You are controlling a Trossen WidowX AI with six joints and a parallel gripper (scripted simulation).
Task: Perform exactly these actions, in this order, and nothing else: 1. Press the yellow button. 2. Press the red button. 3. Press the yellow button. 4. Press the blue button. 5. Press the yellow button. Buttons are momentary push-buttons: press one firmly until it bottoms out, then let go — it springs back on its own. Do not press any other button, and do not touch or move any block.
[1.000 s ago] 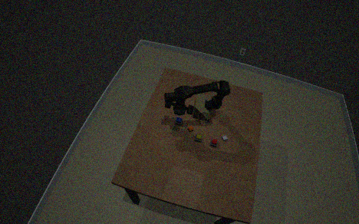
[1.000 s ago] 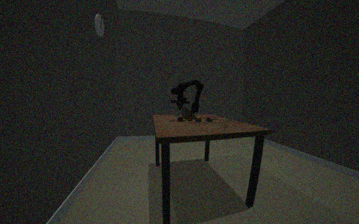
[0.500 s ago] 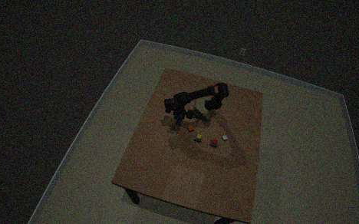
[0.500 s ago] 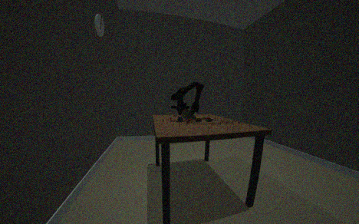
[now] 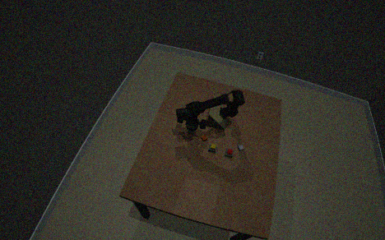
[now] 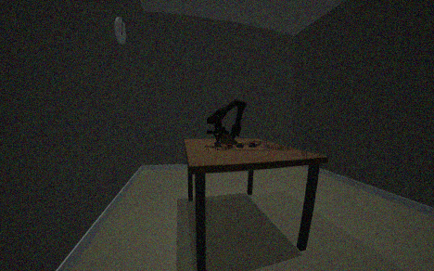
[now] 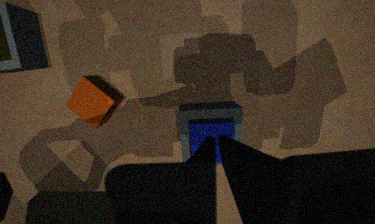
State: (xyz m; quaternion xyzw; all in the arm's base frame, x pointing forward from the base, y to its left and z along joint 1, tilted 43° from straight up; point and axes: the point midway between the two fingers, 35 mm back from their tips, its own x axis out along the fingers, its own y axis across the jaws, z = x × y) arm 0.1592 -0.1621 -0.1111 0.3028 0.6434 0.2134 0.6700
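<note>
The blue button lies 10 mm below my gripper tip. Round my gripper tip: orange block (100 mm to the left, 40 mm ahead, 20 mm below); then yellow button (160 mm to the left, 110 mm ahead); then red button (270 mm to the left, 130 mm ahead).
</note>
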